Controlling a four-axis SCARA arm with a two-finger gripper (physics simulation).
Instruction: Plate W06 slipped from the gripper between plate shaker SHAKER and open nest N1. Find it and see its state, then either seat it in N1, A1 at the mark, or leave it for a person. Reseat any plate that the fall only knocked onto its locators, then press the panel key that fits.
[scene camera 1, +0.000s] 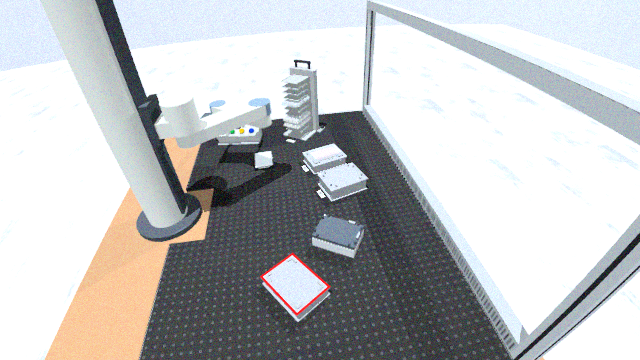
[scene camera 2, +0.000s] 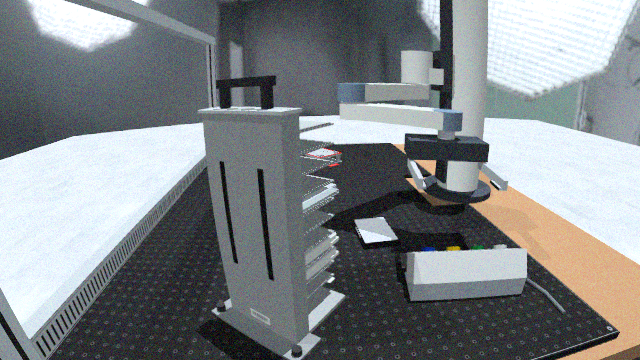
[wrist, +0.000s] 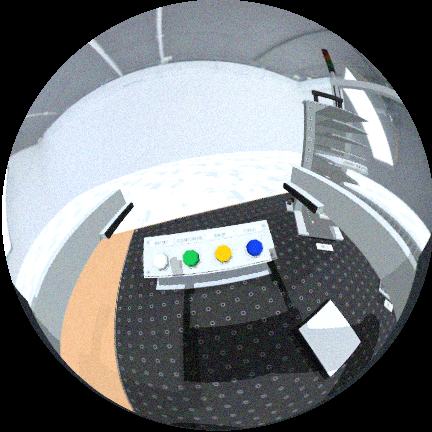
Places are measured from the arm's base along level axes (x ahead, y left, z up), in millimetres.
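Pixels of known places: gripper, fingertip midpoint: (scene camera 2: 464, 185) (wrist: 204, 182); arm's base at its link origin: (scene camera 1: 170, 217) (scene camera 2: 456, 189).
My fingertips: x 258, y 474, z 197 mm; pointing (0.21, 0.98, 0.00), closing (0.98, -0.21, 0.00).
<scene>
Ahead of a thing's pixels: the offset from my fingertips to its top centre. "spot": to the spot under its first point.
My gripper (scene camera 2: 456, 177) (wrist: 204, 182) is open and empty, held high beside the button panel {46 mm left, 7 mm back, 100 mm down} (scene camera 1: 253, 136) (scene camera 2: 467, 275) (wrist: 206, 250); the arm hides it in scene camera 1. The panel has white, green, yellow and blue keys. A plain pale flat block {186 mm right, 116 mm ahead, 170 mm down} (scene camera 1: 263, 159) (scene camera 2: 376, 230) (wrist: 330, 338) lies on the dark mat near the panel; no label on it is readable, so I cannot tell if it is W06. A pale nest-like block {438 mm right, 432 mm ahead, 118 mm down} (scene camera 1: 342, 181) has small corner studs; its label is unreadable. Next to it, a block {258 mm right, 392 mm ahead, 117 mm down} (scene camera 1: 324, 156) carries a pinkish-topped plate. A dark-topped unit {spot: 731 mm right, 354 mm ahead, 129 mm down} (scene camera 1: 338, 234) resembles the shaker.
A tall rack (scene camera 1: 313, 95) (scene camera 2: 250, 200) (wrist: 309, 135) with stacked shelves stands beyond the blocks. A red-outlined pale unit {868 mm right, 200 mm ahead, 138 mm down} (scene camera 1: 295, 285) (scene camera 2: 323, 152) stands at the opposite end. A framed clear screen with a bottom rail {spot: 712 mm right, 716 mm ahead, 137 mm down} (scene camera 1: 440, 215) runs along one side; the arm's column (scene camera 1: 115, 125) (scene camera 2: 470, 65) stands opposite.
</scene>
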